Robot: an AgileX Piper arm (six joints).
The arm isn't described. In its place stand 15 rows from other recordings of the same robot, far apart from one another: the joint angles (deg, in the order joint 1, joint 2, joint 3, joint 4, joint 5, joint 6), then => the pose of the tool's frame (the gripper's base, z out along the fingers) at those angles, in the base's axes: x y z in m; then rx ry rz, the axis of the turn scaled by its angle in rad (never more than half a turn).
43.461 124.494 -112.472 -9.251 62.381 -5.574 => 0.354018 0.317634 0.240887 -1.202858 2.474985 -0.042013
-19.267 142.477 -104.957 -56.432 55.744 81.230 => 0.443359 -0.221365 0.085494 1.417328 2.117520 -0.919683
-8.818 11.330 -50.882 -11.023 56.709 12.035 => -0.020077 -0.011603 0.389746 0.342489 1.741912 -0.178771
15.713 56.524 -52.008 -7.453 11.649 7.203 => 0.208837 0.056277 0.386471 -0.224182 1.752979 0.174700
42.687 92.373 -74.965 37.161 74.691 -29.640 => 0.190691 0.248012 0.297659 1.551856 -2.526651 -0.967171
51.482 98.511 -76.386 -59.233 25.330 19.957 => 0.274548 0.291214 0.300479 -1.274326 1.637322 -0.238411
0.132 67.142 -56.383 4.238 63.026 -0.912 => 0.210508 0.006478 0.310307 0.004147 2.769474 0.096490
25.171 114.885 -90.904 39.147 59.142 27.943 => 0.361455 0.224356 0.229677 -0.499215 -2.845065 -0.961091
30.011 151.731 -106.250 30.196 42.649 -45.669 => 0.407332 0.271088 -0.007324 -1.339339 2.603580 0.531512
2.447 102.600 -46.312 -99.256 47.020 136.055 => 0.322919 -0.051968 0.166540 0.916999 1.883031 -0.558000
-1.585 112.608 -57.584 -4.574 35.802 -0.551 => 0.328650 -0.013341 0.100166 -0.069061 3.068038 -0.077346
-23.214 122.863 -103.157 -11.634 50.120 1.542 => 0.429025 -0.199327 0.215876 0.455892 2.684711 -0.361980
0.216 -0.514 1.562 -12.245 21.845 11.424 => 0.052474 -0.006984 0.171084 0.051393 1.874194 -0.071061
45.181 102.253 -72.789 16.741 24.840 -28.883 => 0.270620 0.287957 0.239404 -1.249491 2.102681 0.395703
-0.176 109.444 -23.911 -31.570 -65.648 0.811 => 0.269308 0.042576 0.107319 -0.544250 1.783620 0.306272
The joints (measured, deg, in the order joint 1, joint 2, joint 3, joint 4, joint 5, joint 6), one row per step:
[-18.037, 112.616, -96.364, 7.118, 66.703, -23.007]
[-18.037, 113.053, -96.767, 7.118, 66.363, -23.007]
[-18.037, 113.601, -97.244, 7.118, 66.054, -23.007]
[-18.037, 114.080, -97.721, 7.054, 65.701, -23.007]
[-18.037, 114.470, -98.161, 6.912, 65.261, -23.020]
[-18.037, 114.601, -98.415, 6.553, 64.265, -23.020]
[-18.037, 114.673, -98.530, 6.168, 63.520, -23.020]
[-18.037, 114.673, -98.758, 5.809, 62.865, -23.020]
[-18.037, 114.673, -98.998, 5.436, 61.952, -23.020]
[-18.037, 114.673, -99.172, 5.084, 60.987, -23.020]
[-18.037, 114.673, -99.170, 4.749, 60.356, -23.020]
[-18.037, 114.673, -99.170, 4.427, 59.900, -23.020]
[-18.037, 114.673, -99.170, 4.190, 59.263, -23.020]
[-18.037, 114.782, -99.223, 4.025, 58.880, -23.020]
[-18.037, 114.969, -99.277, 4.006, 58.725, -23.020]
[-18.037, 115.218, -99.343, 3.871, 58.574, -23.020]
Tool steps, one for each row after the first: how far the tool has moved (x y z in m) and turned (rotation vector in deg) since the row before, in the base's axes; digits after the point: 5 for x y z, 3 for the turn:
[0.00221, -0.00075, -0.00115, -0.102, -0.286, -0.041]
[0.00253, -0.00085, -0.00164, -0.080, -0.222, -0.038]
[0.00241, -0.00091, -0.00115, -0.176, -0.309, -0.030]
[0.00223, -0.00098, -0.00066, -0.296, -0.417, -0.012]
[0.00202, -0.00128, 0.00055, -0.701, -0.941, -0.044]
[0.00126, -0.00104, 0.00026, -0.617, -0.623, -0.006]
[0.00120, -0.00097, 0.00132, -0.620, -0.723, 0.002]
[0.00157, -0.00113, 0.00152, -0.720, -0.974, -0.018]
[0.00153, -0.00108, 0.00127, -0.696, -0.967, -0.022]
[0.00073, -0.00077, 0.00027, -0.517, -0.491, 0.008]
[0.00050, -0.00066, 0.00020, -0.448, -0.332, 0.023]
[0.00079, -0.00064, 0.00032, -0.427, -0.529, -0.004]
[0.00080, -0.00052, -0.00037, -0.260, -0.258, 0.003]
[0.00071, -0.00027, -0.00107, -0.026, -0.014, -0.007]
[0.00081, -0.00046, -0.00150, -0.118, 0.072, 0.015]

